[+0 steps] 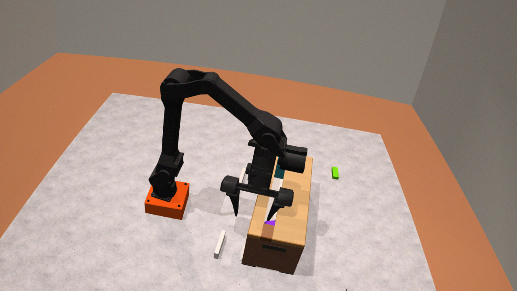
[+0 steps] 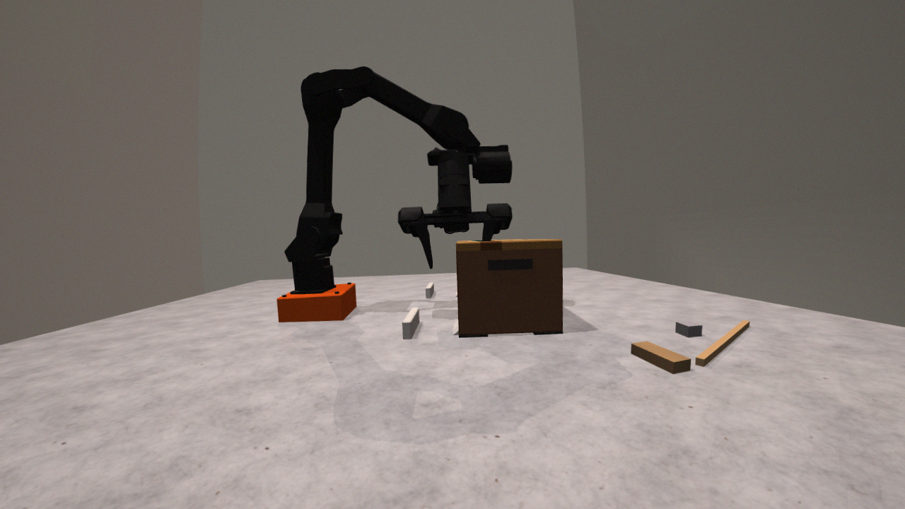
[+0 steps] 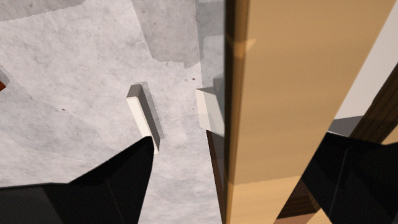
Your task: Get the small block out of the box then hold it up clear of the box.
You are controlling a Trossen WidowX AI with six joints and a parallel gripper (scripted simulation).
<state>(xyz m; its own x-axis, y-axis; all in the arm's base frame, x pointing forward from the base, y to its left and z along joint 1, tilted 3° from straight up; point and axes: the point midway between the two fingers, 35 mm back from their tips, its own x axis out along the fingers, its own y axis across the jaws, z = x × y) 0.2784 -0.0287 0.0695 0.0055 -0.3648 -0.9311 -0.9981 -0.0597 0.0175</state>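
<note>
My gripper tip is 60 mm short of the purple block and 20 mm to the left of it. The rest, counted from my gripper tip: wooden box (30 mm ahead, 100 mm to the left, 30 mm below); then grey piece (310 mm ahead, 110 mm to the right, 80 mm below).
</note>
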